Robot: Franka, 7 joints.
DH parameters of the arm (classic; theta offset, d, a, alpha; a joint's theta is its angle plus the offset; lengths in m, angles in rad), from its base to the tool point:
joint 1: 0 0.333 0 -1.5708
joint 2: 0 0 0 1.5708
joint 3: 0 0.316 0.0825 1.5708
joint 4: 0 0 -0.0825 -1.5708
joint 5: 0 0.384 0 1.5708
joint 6: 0 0 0.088 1.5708
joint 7: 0 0.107 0 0
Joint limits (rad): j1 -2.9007..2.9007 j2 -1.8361..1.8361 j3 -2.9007..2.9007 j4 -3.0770..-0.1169 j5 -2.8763..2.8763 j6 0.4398..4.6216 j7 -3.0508..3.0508
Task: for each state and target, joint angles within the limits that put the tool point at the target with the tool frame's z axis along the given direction. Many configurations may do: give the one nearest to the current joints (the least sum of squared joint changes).
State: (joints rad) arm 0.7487 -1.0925 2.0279 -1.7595 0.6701 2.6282 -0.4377
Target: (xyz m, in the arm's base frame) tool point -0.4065 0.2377 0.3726 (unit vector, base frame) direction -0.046 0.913 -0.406
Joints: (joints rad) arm 1.1473 -1.2884 1.5562 -2.5493 0.8288 2.9098 -0.4377
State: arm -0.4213 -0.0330 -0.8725 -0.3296 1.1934 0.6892 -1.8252
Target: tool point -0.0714 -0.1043 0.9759 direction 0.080 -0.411 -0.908
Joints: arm -0.9485 -0.0964 -1.2947 -0.1180 0.5786 0.4398 -1.8252
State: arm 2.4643 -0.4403 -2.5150 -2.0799 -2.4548 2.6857 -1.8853
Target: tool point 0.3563 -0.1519 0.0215 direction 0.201 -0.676 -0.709
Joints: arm 2.4142 -0.6751 -2.8470 -2.4310 -2.2119 2.2574 -1.8853
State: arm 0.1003 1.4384 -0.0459 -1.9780 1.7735 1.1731 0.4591
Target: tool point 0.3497 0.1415 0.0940 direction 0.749 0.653 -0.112
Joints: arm 0.0737 0.4708 0.1627 -2.6959 2.6532 1.7005 0.4591
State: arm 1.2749 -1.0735 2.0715 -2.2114 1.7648 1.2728 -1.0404
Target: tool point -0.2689 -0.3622 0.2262 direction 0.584 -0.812 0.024
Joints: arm 1.6899 -0.4603 2.1296 -2.4707 1.8438 1.2439 -1.0404
